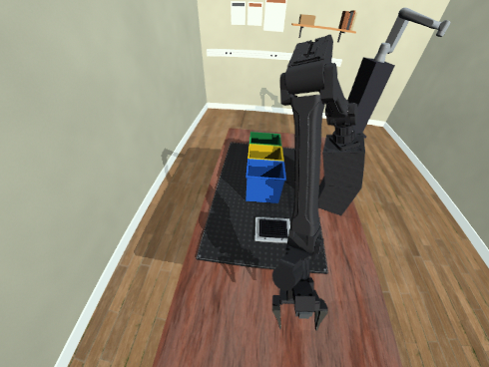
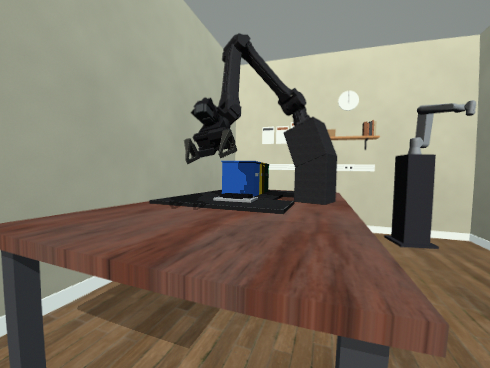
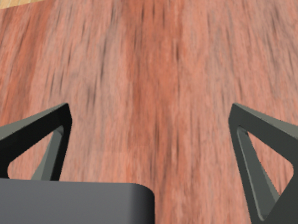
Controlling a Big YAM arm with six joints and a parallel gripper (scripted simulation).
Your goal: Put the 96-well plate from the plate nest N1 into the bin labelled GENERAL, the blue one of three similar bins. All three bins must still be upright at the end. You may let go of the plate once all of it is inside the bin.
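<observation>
Right now the 96-well plate is 39 cm to the right of my hand, 14 cm below it and 2 cm behind it. Also, from my hand: blue bin (61 cm to the right, 7 cm below); then yellow bin (74 cm to the right, 7 cm below, 2 cm behind); then grey plate nest (39 cm to the right, 15 cm below, 2 cm behind).
</observation>
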